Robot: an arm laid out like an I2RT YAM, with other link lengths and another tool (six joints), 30 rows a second.
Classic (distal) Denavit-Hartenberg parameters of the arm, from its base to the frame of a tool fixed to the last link. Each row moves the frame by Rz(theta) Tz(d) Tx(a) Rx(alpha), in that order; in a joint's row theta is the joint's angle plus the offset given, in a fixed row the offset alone. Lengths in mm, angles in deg.
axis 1: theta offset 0; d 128.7; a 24; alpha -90
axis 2: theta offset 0; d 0; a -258.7; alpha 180
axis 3: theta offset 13.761; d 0; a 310.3; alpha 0
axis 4: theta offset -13.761; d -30.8; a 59.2; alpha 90
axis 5: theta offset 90; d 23.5; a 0; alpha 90
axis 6: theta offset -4; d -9.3; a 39.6; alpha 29.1
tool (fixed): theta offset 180; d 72.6; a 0; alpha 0
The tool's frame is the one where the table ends.
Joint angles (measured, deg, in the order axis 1, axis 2, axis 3, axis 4, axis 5, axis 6), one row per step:
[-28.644 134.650 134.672 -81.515 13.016 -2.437]
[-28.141 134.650 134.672 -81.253 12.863 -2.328]
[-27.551 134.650 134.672 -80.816 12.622 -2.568]
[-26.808 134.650 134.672 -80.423 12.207 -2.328]
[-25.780 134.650 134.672 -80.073 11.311 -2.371]
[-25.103 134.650 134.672 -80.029 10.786 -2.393]
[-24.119 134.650 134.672 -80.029 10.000 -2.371]
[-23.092 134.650 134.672 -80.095 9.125 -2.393]
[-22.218 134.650 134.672 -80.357 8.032 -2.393]
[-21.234 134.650 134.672 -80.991 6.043 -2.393]
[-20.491 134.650 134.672 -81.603 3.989 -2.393]
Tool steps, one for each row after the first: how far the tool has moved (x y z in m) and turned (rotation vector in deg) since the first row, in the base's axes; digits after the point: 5 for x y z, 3 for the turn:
[0.00275 0.00394 0.00003 0.011 -0.331 0.421]
[0.00649 0.00864 0.00007 0.011 -0.765 1.280]
[0.01047 0.01466 -0.00003 0.203 -1.367 1.858]
[0.01602 0.02357 -0.00053 0.840 -2.069 3.073]
[0.01926 0.02960 -0.00091 1.294 -2.332 3.856]
[0.02369 0.03848 -0.00151 2.011 -2.671 4.945]
[0.02810 0.04795 -0.00221 2.841 -2.965 6.130]
[0.03150 0.05648 -0.00318 3.953 -3.171 7.166]
[0.03489 0.06696 -0.00498 6.037 -3.393 8.421]
[0.03729 0.07549 -0.00675 8.169 -3.645 9.422]

